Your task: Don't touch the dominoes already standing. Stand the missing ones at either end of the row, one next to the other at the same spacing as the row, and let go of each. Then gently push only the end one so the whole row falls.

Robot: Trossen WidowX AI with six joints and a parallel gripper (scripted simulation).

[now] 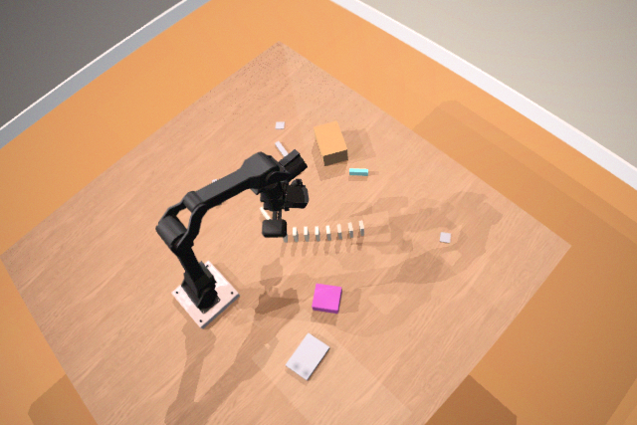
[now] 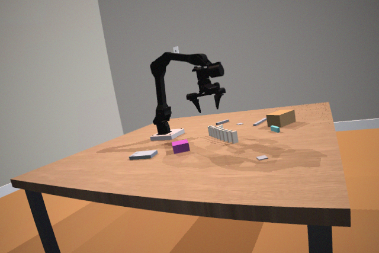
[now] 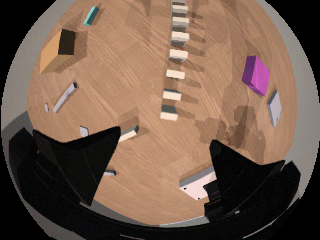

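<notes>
My gripper tip is now 310 mm short of the orange box, 150 mm to the right of it and 90 mm above it. Round my gripper tip: short grey bar (70 mm behind, 280 mm to the left, 120 mm below); then magenta block (40 mm behind, 230 mm to the right, 110 mm below); then long grey bar (180 mm ahead, 220 mm to the left, 120 mm below).
</notes>
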